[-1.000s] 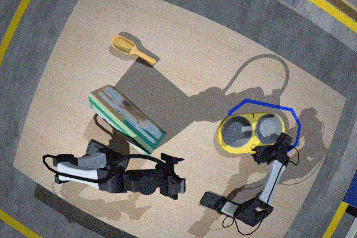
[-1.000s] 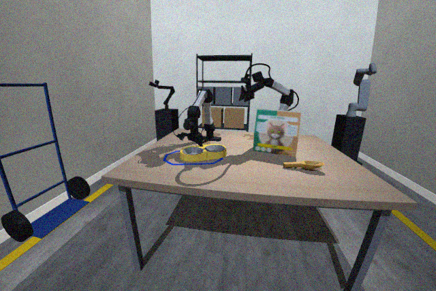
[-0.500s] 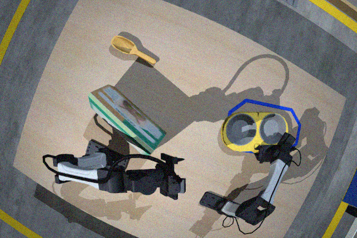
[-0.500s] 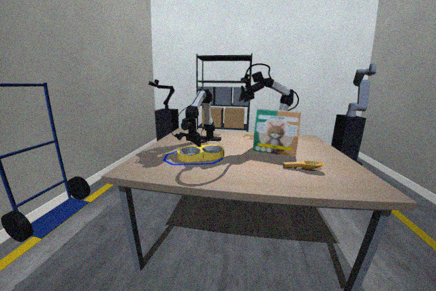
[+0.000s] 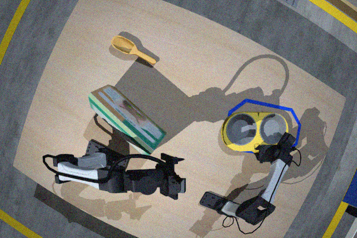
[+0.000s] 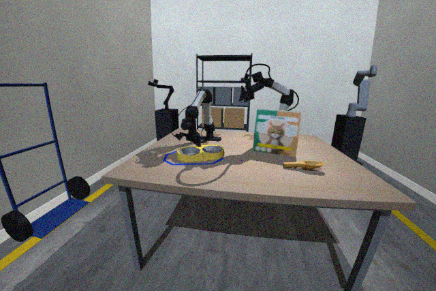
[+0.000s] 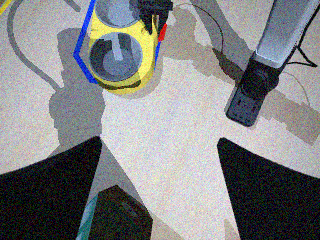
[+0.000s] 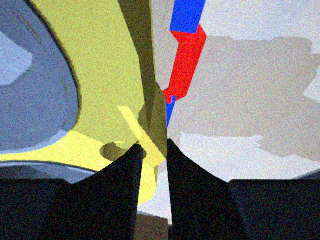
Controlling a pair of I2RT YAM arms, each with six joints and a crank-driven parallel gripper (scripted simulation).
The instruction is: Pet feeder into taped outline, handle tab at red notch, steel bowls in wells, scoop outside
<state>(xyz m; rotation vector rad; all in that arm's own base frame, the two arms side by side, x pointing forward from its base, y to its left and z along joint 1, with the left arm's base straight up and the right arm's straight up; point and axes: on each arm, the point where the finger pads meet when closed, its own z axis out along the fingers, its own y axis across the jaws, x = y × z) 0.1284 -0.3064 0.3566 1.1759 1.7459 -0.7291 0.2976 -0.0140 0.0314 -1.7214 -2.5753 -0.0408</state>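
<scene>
The yellow pet feeder is 7 cm ahead of my right hand, 3 cm to the left of it and 3 cm below it. Round my right hand: blue taped outline: 11 cm ahead, 1 cm to the right, 4 cm below; wooden scoop: 18 cm ahead, 69 cm to the left, 2 cm below; pet food package: 10 cm behind, 55 cm to the left, 11 cm above.
</scene>
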